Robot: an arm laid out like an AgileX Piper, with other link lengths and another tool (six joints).
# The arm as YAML. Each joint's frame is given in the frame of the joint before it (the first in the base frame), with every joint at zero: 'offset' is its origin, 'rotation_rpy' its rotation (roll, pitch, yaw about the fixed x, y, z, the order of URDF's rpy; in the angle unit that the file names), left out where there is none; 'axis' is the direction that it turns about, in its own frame. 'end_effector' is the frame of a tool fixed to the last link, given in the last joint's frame.
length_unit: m
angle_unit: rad
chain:
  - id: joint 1
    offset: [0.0, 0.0, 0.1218]
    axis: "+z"
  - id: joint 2
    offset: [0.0, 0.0, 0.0]
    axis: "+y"
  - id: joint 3
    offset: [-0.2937, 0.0, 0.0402]
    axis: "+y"
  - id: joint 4
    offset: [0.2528, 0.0, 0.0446]
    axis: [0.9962, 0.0, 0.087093]
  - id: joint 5
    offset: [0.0, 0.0, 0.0]
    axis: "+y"
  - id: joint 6
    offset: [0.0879, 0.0, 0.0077]
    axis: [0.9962, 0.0, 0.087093]
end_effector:
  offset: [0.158, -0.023, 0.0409]
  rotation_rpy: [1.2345, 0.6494, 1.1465]
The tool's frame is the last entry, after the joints.
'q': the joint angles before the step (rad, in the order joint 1, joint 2, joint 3, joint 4, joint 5, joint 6). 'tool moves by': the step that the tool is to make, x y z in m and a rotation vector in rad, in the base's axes. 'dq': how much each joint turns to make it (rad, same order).
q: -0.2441, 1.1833, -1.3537, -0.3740, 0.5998, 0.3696
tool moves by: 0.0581, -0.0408, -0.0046, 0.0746, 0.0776, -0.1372
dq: 0.0090, 0.3032, -0.3552, -0.0887, 0.1961, 0.1294
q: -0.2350, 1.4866, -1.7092, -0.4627, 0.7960, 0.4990
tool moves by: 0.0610, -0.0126, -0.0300, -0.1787, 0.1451, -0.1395
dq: 0.1331, 0.2859, -0.2039, -0.3893, 0.1530, 0.1895
